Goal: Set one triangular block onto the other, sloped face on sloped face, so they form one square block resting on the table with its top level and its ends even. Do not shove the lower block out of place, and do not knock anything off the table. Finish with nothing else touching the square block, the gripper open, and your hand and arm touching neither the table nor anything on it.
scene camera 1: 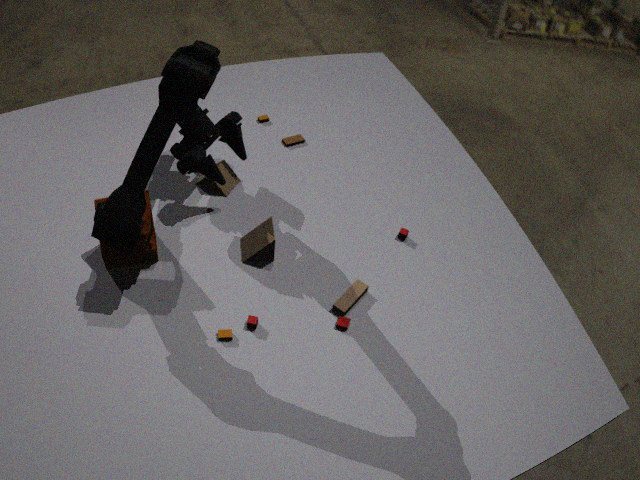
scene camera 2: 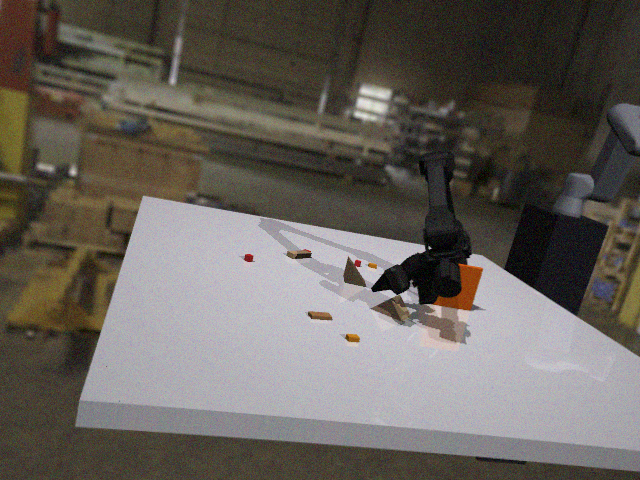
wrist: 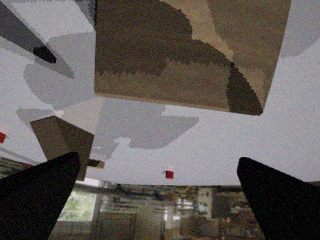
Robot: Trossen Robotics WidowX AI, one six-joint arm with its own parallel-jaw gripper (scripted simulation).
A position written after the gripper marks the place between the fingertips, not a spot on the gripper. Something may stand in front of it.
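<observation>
The scene shows a triangular block (scene camera 1: 258,245) and a triangular block (wrist: 225,62). With them the robot's gripper (scene camera 1: 235,171) is visible, open and holding nothing; the same gripper (scene camera 2: 379,285) and (wrist: 160,163) can be seen as well.
</observation>
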